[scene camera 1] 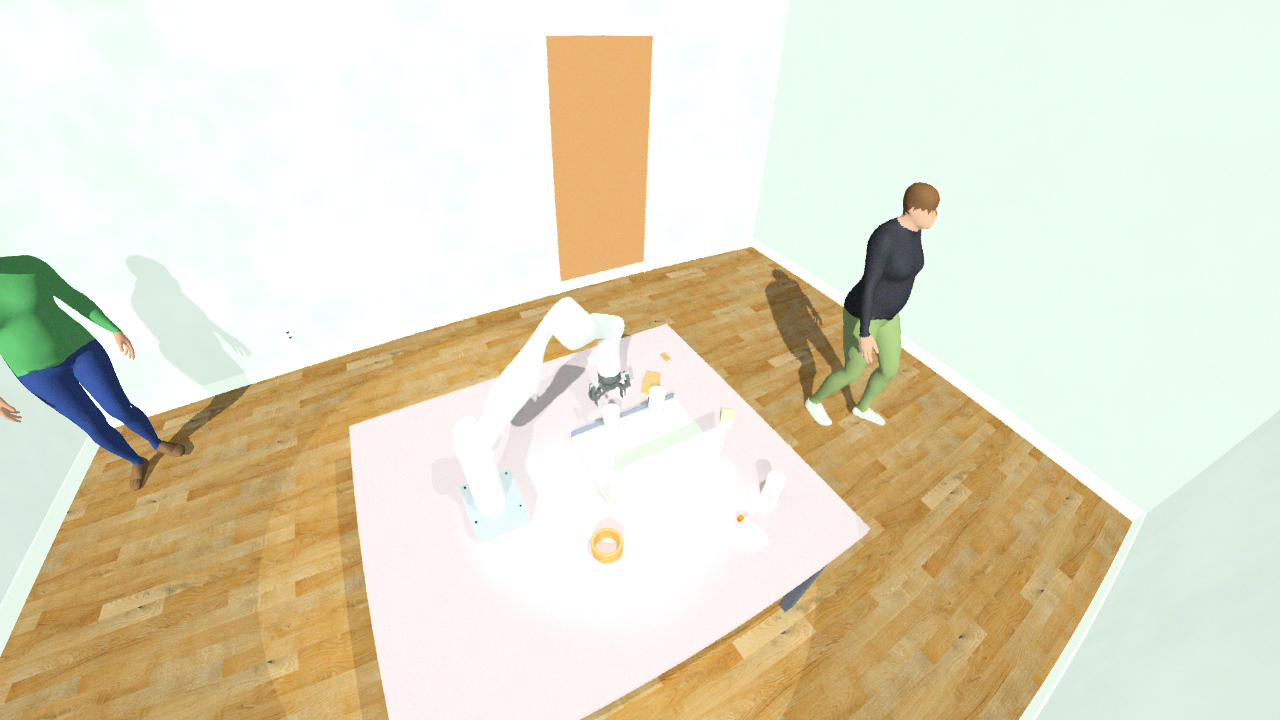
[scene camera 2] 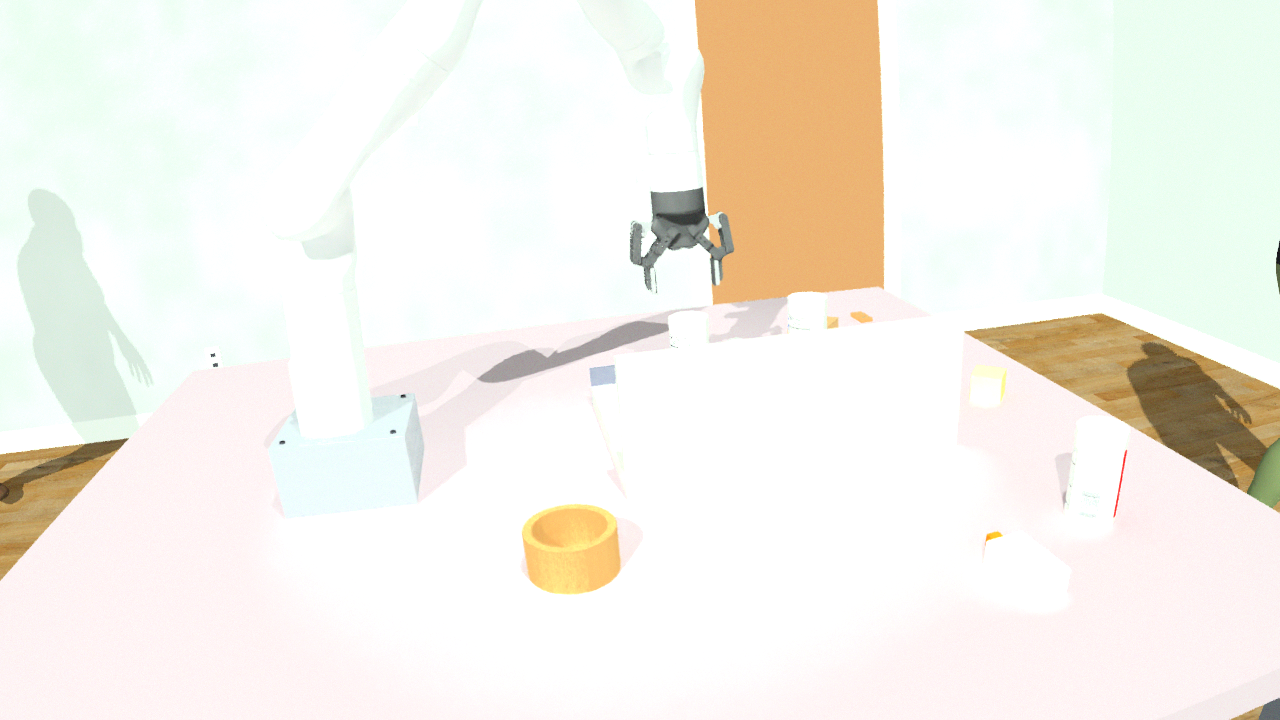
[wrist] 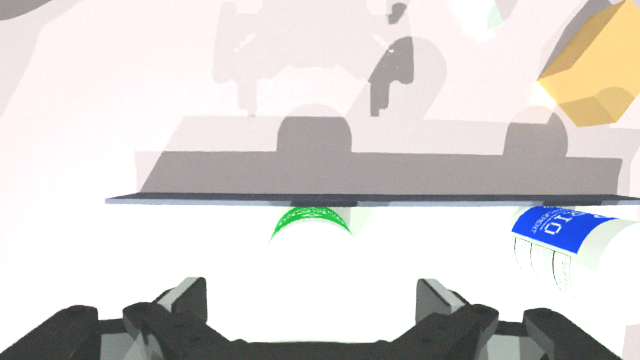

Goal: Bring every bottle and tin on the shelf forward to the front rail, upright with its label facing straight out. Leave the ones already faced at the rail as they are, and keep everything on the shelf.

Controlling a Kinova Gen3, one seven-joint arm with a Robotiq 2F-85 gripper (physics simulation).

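Frame: origin at the arm's base, x right, y back, z down, level; millimetres.
Seen in the pictures: gripper, fingertip midpoint: [scene camera 1: 610, 401] [scene camera 2: 684, 288] [wrist: 311, 302]; arm's base, link origin: [scene camera 1: 491, 501] [scene camera 2: 338, 423].
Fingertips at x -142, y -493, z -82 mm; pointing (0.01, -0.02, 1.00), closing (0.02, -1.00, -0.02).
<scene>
Offsets run from my fingertips to a thing's top centre. "spot": to the spot under its first point.
My gripper [scene camera 1: 609, 394] [scene camera 2: 683, 282] [wrist: 311, 302] is open and empty, above the green-labelled container and apart from it. That white container @(dx +3, dy -2, dz +42 mm) [scene camera 1: 611, 415] [scene camera 2: 688, 331] [wrist: 312, 214] stands upright close behind the front rail @(spot: dx -27, dy +98, dz +133 mm) [scene camera 1: 583, 431] [scene camera 2: 602, 376] [wrist: 240, 201], its green label toward the rail in the wrist view. A white container with a blue label @(dx +8, dy -187, dz +32 mm) [scene camera 1: 656, 395] [scene camera 2: 806, 313] [wrist: 555, 230] stands upright at the rail to the right; a panel of fine print shows on its left side. The shelf's white back panel @(spot: dx +285, dy -47, dz +87 mm) [scene camera 2: 787, 411] hides its inside in scene camera 2; glare washes out the shelf floor.
An orange block @(dx -142, dy -259, dz +122 mm) [scene camera 1: 650, 382] [wrist: 590, 70] lies beyond the rail. A yellow block @(dx +159, dy -423, dz +134 mm) [scene camera 1: 727, 414] [scene camera 2: 988, 385], a white cylinder @(dx +514, dy -331, dz +63 mm) [scene camera 1: 772, 486] [scene camera 2: 1093, 470], a white block @(dx +576, dy -188, dz +144 mm) [scene camera 2: 1024, 565] and an orange ring-shaped bowl @(dx +408, dy +230, dz +122 mm) [scene camera 1: 606, 558] [scene camera 2: 572, 564] are off the shelf. Two people stand beyond the table.
</scene>
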